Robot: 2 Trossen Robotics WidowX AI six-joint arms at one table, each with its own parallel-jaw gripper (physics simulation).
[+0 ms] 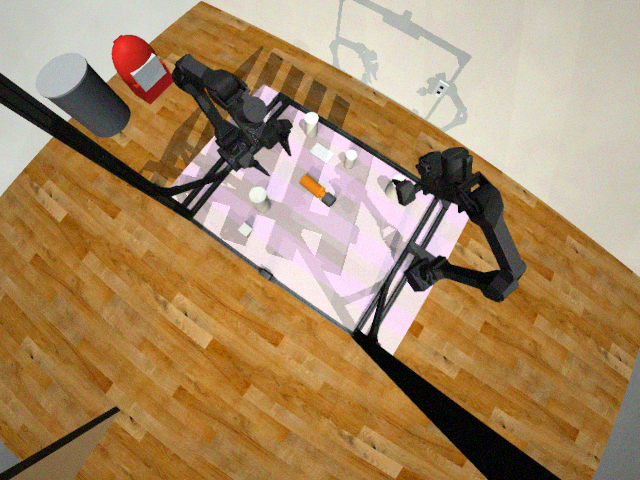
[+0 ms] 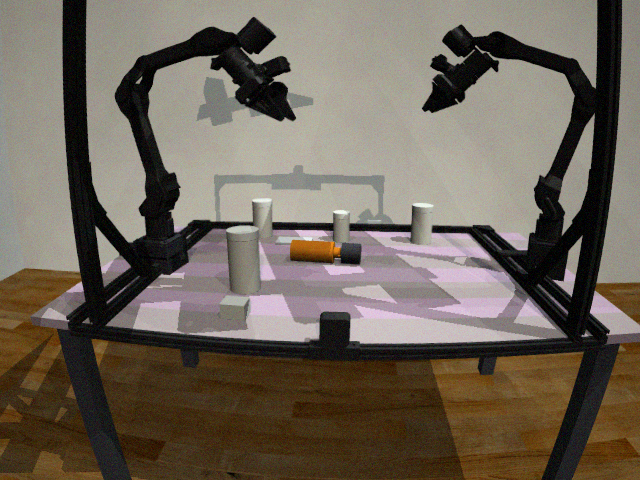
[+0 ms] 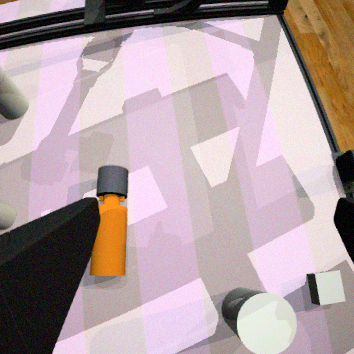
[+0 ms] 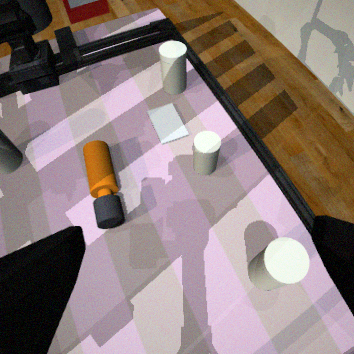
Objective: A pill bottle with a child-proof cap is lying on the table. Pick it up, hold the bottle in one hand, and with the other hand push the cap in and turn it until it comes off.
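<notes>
An orange pill bottle [image 1: 311, 183] [image 2: 311, 251] [image 3: 109, 242] [image 4: 99, 167] lies on its side near the middle of the table. Its dark grey cap [image 1: 328, 198] [image 2: 351, 253] [image 3: 112, 180] [image 4: 108, 211] is on the neck and points towards the right arm's side. My left gripper [image 1: 279, 164] [image 2: 287, 119] [image 3: 219, 209] is open and empty, high above the table, tilted downward on the bottle's base side. My right gripper [image 2: 426, 109] [image 4: 198, 232] is open and empty, also high up, beyond the cap end at the right.
Several pale cylinders stand around the bottle, including a tall one [image 1: 258, 198] [image 2: 244, 263] [image 3: 266, 322] at the near left. A small pale block [image 1: 245, 228] [image 2: 234, 307] [image 3: 330, 287] lies nearby. A flat white tile [image 1: 321, 152] [image 4: 168, 123] lies behind the bottle. A black frame edges the table.
</notes>
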